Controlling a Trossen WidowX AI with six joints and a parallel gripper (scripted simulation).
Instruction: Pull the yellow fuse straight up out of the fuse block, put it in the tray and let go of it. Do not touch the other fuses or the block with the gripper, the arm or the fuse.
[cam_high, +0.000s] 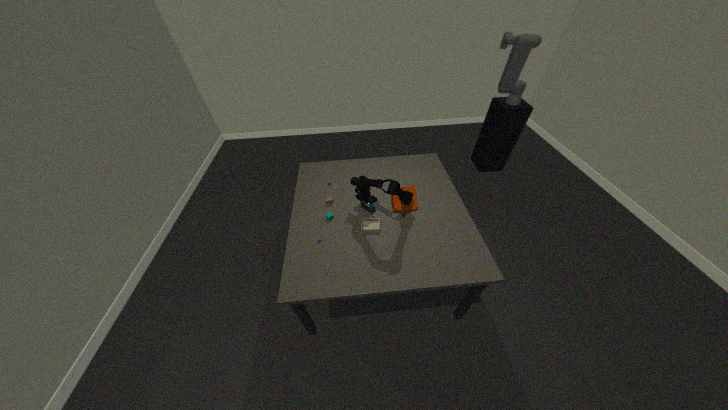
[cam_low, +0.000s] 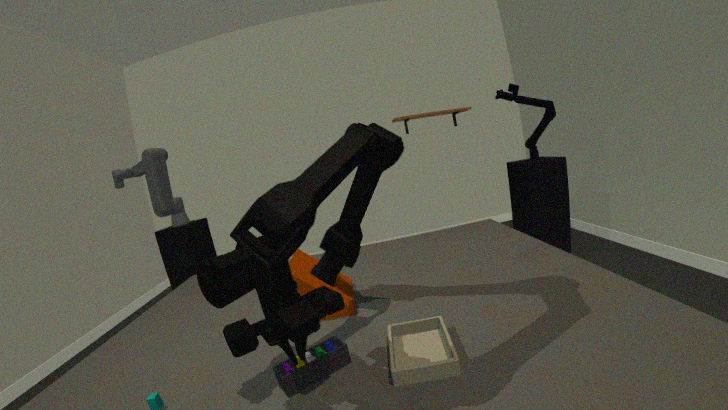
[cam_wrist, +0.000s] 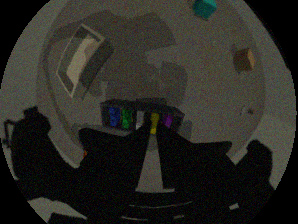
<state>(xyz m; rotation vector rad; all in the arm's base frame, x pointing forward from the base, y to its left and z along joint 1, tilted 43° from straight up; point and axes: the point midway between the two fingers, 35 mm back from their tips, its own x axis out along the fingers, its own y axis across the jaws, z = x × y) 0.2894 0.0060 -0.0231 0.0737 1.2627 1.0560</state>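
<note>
My gripper tip is now 20 cm to the right of the tray, 4 cm above it and 2 cm past it. The rest, counted from my gripper tip: yellow fuse 1 cm below.
</note>
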